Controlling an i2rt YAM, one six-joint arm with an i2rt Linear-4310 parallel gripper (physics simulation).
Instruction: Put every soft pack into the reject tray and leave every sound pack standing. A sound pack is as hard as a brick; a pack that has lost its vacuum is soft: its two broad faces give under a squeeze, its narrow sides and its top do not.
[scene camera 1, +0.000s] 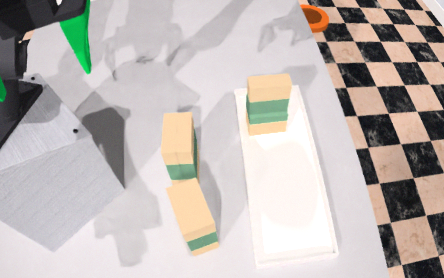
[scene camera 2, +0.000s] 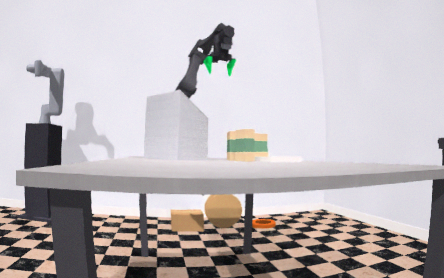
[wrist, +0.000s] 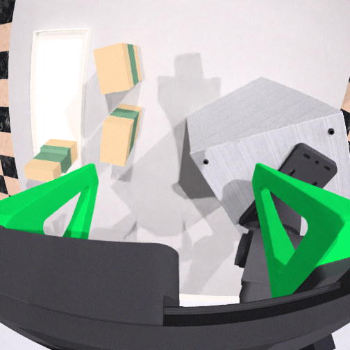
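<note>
Two tan packs with green bands stand upright on the table beside the tray: the near pack is turned at an angle, and the middle pack is close to it. A third pack stands upright inside the white reject tray, at its far end in scene camera 1; its green band looks stepped. In scene camera 2 the packs overlap. My gripper is open and empty, high above the table and away from the packs.
A large grey metal block carries the arm, on the side of the packs away from the tray. The tray lies near the table's edge. An orange ring lies on the checkered floor.
</note>
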